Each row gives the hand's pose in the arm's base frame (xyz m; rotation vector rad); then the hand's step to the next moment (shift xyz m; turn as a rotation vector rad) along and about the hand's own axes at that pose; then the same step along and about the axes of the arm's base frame.
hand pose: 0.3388 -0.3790 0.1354 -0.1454 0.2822 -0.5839
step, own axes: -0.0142 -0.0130 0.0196 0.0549 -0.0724 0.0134
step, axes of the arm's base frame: -0.0122 -0.0017 0.0246 0.0100 -0.0899 0.0161
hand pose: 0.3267 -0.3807 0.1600 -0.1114 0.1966 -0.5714
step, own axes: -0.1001 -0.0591 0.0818 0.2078 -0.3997 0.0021
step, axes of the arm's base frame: -0.0958 0.0094 0.1045 -0.0386 -0.4476 0.0337
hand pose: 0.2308 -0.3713 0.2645 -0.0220 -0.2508 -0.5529
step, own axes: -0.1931 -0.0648 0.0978 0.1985 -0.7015 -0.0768
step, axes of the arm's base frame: -0.2149 0.0532 0.0451 -0.1856 -0.7067 -0.0592
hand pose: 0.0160 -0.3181 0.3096 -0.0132 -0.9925 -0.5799
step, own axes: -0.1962 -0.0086 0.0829 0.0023 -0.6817 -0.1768
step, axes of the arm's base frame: -0.1493 0.1041 -0.1110 -0.1782 -0.6275 -0.2654
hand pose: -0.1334 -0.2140 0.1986 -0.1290 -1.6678 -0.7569
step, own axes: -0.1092 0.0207 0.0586 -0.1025 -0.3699 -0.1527
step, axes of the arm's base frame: -0.0114 0.0824 -0.0941 -0.0224 -0.3383 -0.2361
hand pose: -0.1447 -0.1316 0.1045 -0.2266 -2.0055 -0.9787
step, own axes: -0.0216 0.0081 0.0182 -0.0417 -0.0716 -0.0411
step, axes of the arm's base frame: 0.0056 0.0226 -0.0179 0.0162 -0.0694 -0.0589
